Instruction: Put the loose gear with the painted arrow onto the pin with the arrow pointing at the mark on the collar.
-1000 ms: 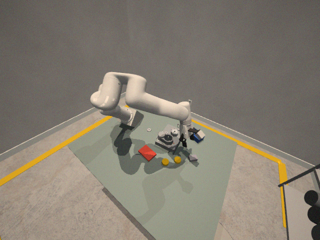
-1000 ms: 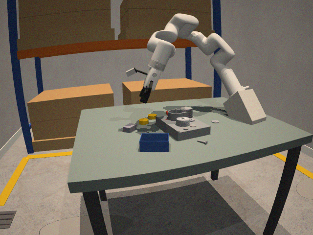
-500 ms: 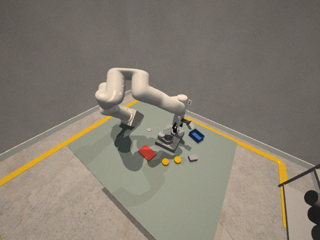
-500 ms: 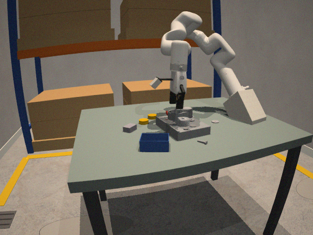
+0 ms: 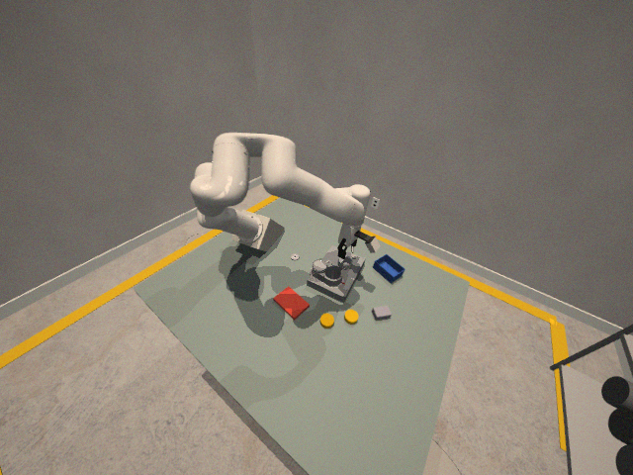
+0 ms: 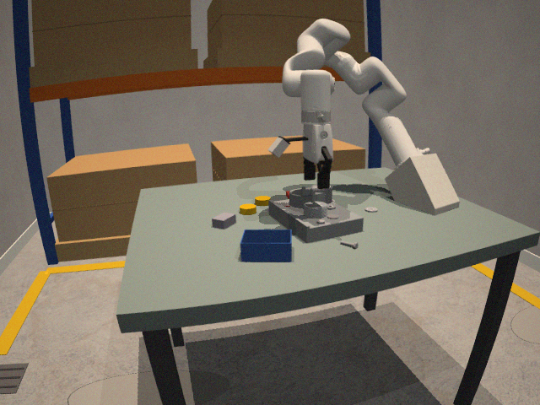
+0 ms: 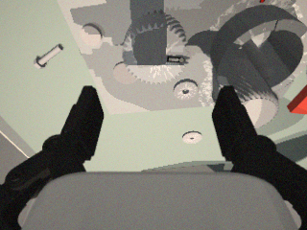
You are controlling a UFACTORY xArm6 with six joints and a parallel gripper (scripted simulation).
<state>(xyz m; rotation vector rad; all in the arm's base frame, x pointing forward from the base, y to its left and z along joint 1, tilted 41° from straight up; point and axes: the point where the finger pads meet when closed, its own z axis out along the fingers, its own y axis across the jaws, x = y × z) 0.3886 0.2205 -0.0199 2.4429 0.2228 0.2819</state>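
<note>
The grey gear is 80 mm below my hand. Also, from my hand: blue bin 160 mm ahead, 130 mm to the left, 120 mm below; bolt 150 mm to the left, 120 mm below, 50 mm behind; small grey block 240 mm ahead, 120 mm below, 80 mm to the right.
</note>
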